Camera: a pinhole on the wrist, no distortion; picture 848 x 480 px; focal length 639.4 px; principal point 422.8 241.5 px. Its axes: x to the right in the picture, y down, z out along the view. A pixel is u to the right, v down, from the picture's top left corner.
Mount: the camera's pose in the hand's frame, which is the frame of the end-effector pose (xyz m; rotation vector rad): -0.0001 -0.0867 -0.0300 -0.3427 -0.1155 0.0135
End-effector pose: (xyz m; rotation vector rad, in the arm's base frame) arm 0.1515 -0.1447 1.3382 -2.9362 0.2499 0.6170
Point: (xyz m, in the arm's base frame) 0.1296 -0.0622 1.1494
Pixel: 638 96
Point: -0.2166 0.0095 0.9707
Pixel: 253 71
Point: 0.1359 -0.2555 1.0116
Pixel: 739 440
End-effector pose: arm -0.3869 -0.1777 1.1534 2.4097 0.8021 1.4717
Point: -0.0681 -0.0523 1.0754
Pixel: 730 118
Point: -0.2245 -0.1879 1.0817
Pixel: 490 361
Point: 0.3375 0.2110 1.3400
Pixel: outside the picture
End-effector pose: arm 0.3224 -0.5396 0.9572 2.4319 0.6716 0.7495
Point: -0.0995 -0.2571 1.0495
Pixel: behind the camera
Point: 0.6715 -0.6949 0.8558
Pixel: 693 415
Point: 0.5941 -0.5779 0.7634
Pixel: 692 171
